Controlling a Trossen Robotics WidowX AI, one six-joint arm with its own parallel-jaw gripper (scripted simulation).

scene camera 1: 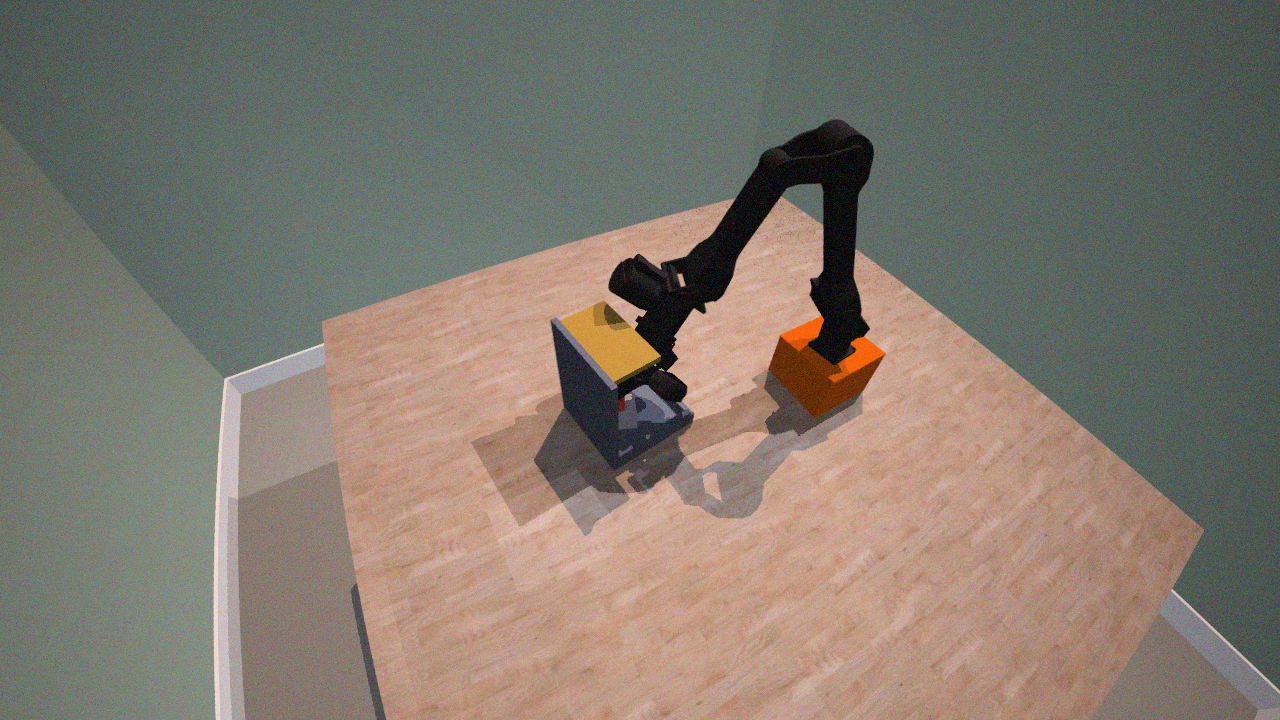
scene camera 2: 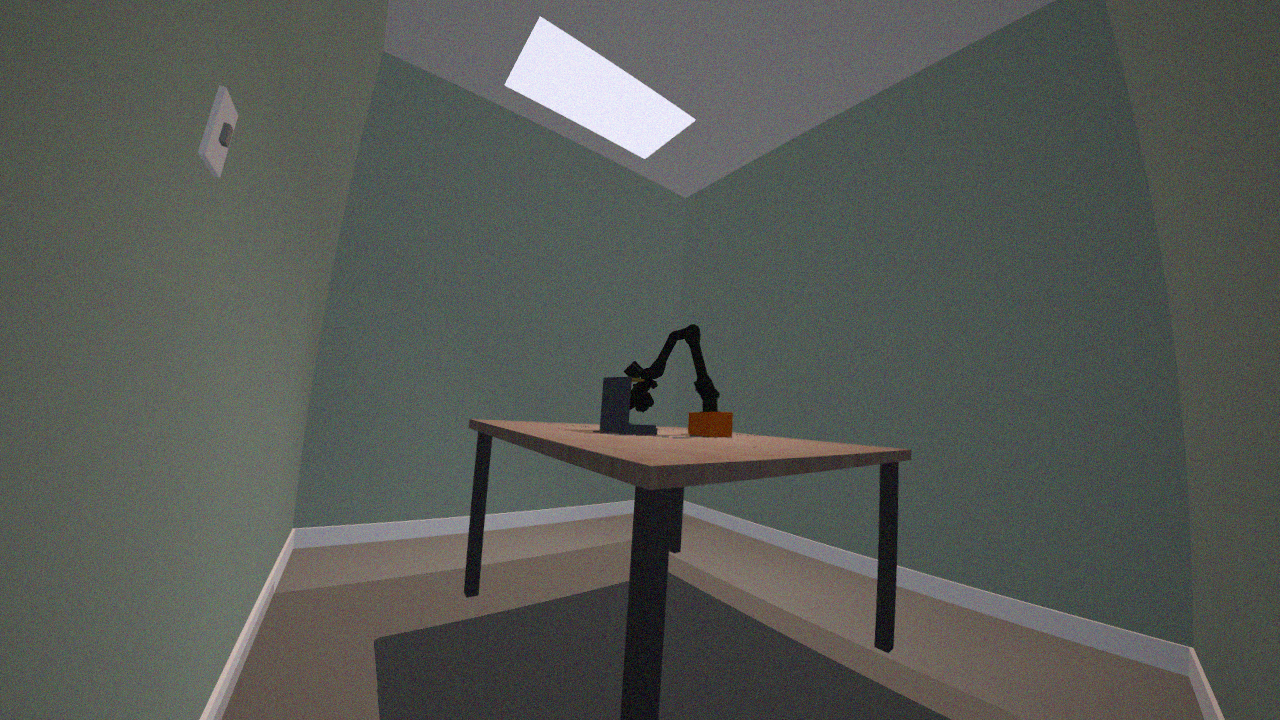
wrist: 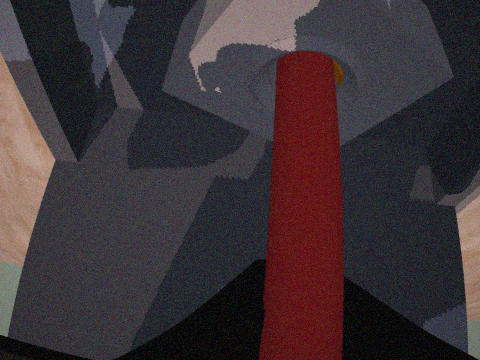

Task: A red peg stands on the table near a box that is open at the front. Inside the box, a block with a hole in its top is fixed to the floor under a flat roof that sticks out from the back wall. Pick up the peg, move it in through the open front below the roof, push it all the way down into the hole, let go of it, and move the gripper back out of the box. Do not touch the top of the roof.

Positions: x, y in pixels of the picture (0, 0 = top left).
Labels:
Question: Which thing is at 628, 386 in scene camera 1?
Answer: The gripper.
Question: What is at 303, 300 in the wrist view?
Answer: A red peg.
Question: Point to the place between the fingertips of the gripper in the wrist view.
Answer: At 288, 278

